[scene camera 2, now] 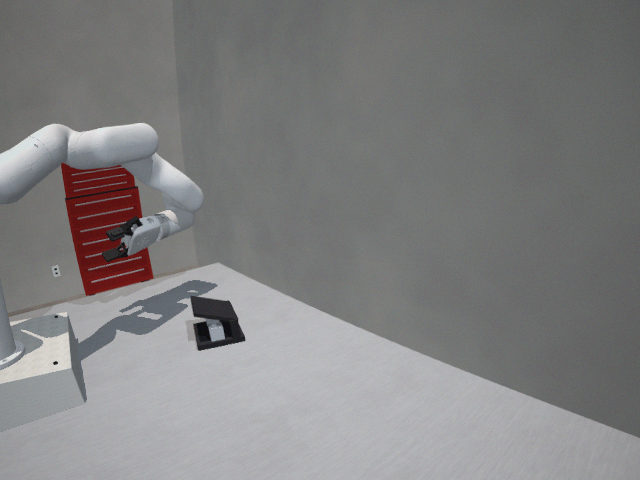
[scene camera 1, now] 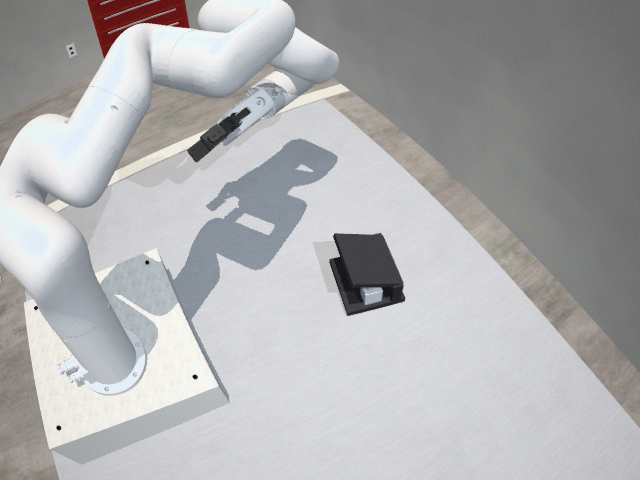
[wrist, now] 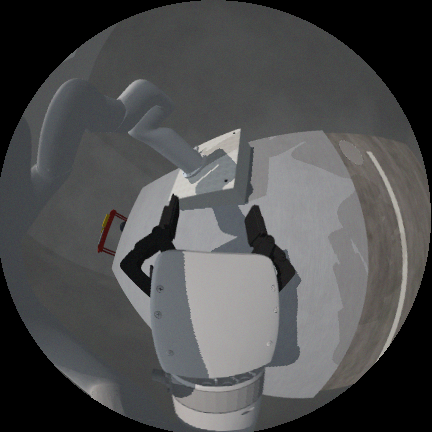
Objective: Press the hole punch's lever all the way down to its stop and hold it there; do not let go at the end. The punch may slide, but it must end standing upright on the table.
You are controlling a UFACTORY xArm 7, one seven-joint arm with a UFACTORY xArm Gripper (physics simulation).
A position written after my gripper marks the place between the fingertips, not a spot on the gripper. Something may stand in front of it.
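Note:
Scene camera 1: my gripper [scene camera 1: 197, 150], a black hole punch [scene camera 1: 356, 300]. Scene camera 2: my gripper again [scene camera 2: 106, 247], black hole punch too [scene camera 2: 225, 332].

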